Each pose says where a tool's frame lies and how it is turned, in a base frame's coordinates. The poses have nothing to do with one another.
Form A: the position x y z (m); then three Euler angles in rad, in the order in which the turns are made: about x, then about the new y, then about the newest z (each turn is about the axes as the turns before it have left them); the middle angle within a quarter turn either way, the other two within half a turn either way.
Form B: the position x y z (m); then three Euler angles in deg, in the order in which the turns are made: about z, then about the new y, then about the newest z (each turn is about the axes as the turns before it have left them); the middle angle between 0 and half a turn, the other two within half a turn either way. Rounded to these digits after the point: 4 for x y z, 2 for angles.
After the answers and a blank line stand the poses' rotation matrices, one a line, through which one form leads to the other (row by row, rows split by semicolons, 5 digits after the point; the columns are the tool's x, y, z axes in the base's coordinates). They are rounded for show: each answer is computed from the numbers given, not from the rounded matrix.
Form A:
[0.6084, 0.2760, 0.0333, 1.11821, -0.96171, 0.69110]
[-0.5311, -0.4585, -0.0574, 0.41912, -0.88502, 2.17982]
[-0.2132, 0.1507, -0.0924, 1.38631, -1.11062, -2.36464]
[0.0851, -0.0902, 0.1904, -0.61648, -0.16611, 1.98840]
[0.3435, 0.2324, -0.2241, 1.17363, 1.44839, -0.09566]
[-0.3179, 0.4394, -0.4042, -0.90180, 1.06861, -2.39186]
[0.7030, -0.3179, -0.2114, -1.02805, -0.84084, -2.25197]
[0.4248, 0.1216, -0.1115, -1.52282, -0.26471, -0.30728]
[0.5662, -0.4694, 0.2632, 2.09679, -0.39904, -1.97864]
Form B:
[0.6084, 0.2760, 0.0333, -147.90, 75.51, 151.34]
[-0.5311, -0.4585, -0.0574, -161.58, 54.66, -85.03]
[-0.2132, 0.1507, -0.0924, -154.02, 85.33, -35.99]
[0.0851, -0.0902, 0.1904, 106.17, 36.42, 10.79]
[0.3435, 0.2324, -0.2241, -6.47, 87.29, 61.92]
[-0.3179, 0.4394, -0.4042, 23.31, 72.63, 167.68]
[0.7030, -0.3179, -0.2114, 142.54, 69.85, 116.77]
[0.4248, 0.1216, -0.1115, 105.18, 87.35, -108.33]
[0.5662, -0.4694, 0.2632, -115.99, 117.56, -36.08]

0.44084 -0.36466 -0.82017; -0.28963 0.80709 -0.51452; 0.84957 0.46436 0.25018
-0.36228 -0.51942 -0.77393; 0.92939 -0.26422 -0.25772; -0.07063 -0.81265 0.57846
-0.31667 0.31137 -0.89597; 0.49942 -0.74832 -0.43657; -0.80641 -0.58572 0.08147
-0.39999 -0.90148 -0.16535; 0.70703 -0.41830 0.57021; -0.58320 0.11117 0.80469
0.12154 0.01166 0.99252; 0.87413 0.47246 -0.11260; -0.47024 0.88128 0.04723
-0.35228 0.32801 0.87653; 0.08060 -0.92246 0.37759; 0.93242 0.20366 0.29853
-0.41991 0.51802 -0.74520; -0.80305 0.17047 0.57101; 0.42283 0.83821 0.34441
0.91996 0.29193 -0.26163; 0.23458 0.12475 0.96406; 0.31408 -0.94827 0.04629
-0.36547 0.84586 -0.38853; 0.59417 -0.10932 -0.79688; -0.71652 -0.52209 -0.46263

